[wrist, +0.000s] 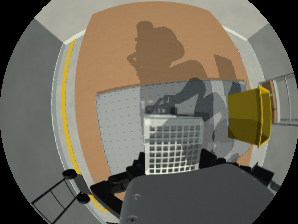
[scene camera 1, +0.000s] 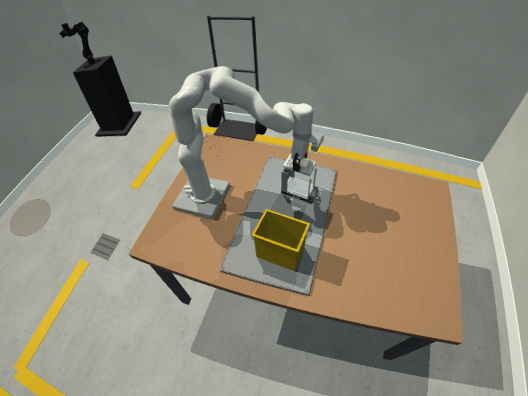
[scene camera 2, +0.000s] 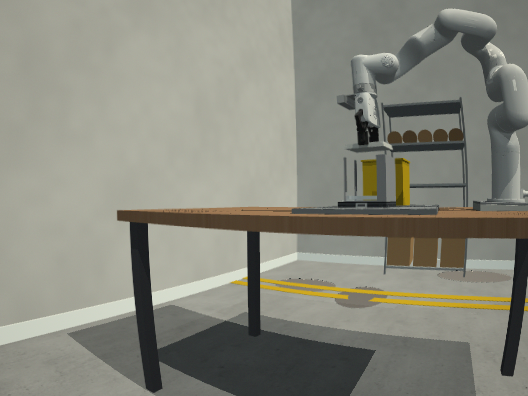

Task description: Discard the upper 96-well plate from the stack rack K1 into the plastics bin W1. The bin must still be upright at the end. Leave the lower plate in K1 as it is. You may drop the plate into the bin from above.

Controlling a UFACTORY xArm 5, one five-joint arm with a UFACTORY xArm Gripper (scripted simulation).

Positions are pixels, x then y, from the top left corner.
A yellow plastics bin W1 shows in the wrist view, in scene camera 1 (273, 227) and in scene camera 2. The same spot on the yellow plastics bin W1: (wrist: 248, 110) is (scene camera 2: 376, 176).
